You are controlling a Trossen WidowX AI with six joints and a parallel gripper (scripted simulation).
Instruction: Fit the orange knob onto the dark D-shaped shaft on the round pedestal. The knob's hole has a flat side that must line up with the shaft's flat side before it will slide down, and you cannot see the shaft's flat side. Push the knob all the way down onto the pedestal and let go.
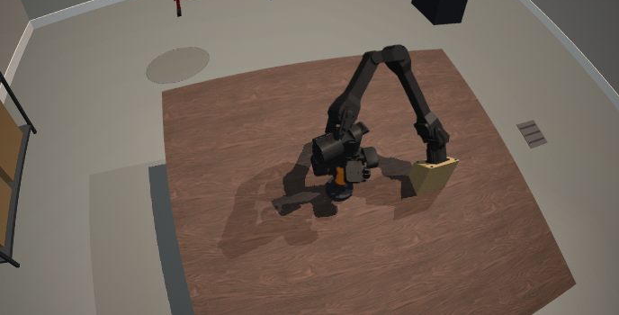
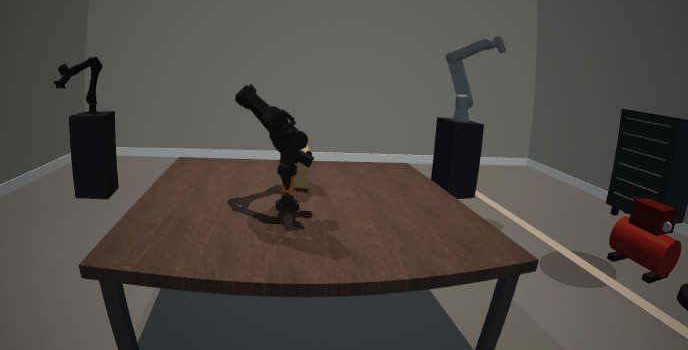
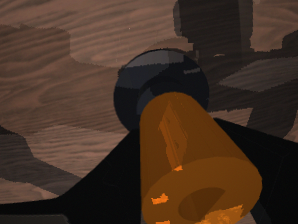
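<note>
Now: gripper tip 2 cm below the orange knob. Also, from my gripper tip: dark round pedestal (4 cm below).
</note>
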